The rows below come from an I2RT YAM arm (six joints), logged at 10 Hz.
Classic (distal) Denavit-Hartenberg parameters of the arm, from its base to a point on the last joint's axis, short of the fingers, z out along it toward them. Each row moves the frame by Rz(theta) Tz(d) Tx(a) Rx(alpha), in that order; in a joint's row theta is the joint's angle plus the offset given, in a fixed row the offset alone. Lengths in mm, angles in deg.
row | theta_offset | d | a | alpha
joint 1 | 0.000 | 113.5 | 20.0 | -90.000
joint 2 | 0.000 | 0.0 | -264.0 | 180.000
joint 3 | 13.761 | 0.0 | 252.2 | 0.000
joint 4 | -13.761 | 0.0 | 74.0 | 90.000
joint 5 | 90.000 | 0.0 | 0.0 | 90.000
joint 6 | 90.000 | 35.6 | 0.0 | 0.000
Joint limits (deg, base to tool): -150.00..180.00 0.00..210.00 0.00..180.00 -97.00..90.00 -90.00..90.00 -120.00..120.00
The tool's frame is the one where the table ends.
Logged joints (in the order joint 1, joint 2, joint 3, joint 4, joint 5, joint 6), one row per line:
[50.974, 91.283, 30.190, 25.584, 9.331, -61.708]
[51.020, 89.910, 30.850, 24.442, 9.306, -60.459]
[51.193, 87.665, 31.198, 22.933, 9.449, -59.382]
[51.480, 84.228, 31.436, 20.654, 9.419, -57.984]
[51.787, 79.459, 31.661, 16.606, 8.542, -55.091]
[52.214, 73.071, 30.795, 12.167, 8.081, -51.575]
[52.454, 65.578, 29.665, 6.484, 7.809, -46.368]
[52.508, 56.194, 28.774, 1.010, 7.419, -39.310]
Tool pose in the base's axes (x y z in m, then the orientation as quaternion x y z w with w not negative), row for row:
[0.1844, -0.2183, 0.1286, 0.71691, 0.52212, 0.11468, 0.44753]
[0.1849, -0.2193, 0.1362, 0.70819, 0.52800, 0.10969, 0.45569]
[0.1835, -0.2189, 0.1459, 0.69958, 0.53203, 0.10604, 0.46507]
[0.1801, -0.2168, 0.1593, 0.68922, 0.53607, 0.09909, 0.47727]
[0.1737, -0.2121, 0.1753, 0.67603, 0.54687, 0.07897, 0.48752]
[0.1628, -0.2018, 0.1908, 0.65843, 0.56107, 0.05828, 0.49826]
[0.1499, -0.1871, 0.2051, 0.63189, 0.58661, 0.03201, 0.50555]
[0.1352, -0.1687, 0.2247, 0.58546, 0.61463, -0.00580, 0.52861]
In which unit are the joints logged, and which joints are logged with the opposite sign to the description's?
The joints are logged in degrees. Opposite sign: joint 1, joint 5, joint 6.
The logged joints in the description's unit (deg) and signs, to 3 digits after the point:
[-50.974, 91.283, 30.190, 25.584, -9.331, 61.708]
[-51.020, 89.910, 30.850, 24.442, -9.306, 60.459]
[-51.193, 87.665, 31.198, 22.933, -9.449, 59.382]
[-51.480, 84.228, 31.436, 20.654, -9.419, 57.984]
[-51.787, 79.459, 31.661, 16.606, -8.542, 55.091]
[-52.214, 73.071, 30.795, 12.167, -8.081, 51.575]
[-52.454, 65.578, 29.665, 6.484, -7.809, 46.368]
[-52.508, 56.194, 28.774, 1.010, -7.419, 39.310]

